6 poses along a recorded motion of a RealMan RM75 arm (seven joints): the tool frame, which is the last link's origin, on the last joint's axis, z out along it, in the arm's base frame.
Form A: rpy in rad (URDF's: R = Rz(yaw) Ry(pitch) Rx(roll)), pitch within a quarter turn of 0, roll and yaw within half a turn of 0; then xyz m.
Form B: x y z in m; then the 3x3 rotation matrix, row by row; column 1 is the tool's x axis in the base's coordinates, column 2 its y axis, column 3 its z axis. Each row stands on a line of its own. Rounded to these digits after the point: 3 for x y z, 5 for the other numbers.
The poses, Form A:
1: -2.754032 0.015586 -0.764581 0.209 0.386 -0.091
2: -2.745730 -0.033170 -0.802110 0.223 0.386 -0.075
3: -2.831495 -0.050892 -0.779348 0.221 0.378 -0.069
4: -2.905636 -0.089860 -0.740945 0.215 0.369 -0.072
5: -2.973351 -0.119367 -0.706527 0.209 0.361 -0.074
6: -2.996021 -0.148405 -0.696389 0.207 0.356 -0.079
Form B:
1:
0.209 0.386 -0.091
0.72158 -0.64514 0.25120
-0.69215 -0.66407 0.28273
-0.01559 -0.37789 -0.92572

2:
0.223 0.386 -0.075
0.69481 -0.65434 0.29845
-0.71843 -0.65062 0.24607
0.03316 -0.38539 -0.92216

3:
0.221 0.378 -0.069
0.71045 -0.65825 0.24893
-0.70191 -0.68835 0.18303
0.05087 -0.30476 -0.95107

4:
0.215 0.369 -0.072
0.73485 -0.64080 0.22217
-0.67226 -0.73155 0.11359
0.08974 -0.23283 -0.96837

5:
0.209 0.361 -0.074
0.75521 -0.62486 0.19801
-0.64458 -0.76283 0.05115
0.11908 -0.16626 -0.97887

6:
0.207 0.356 -0.079
0.75873 -0.61821 0.20528
-0.63440 -0.77281 0.01744
0.14786 -0.14346 -0.97855

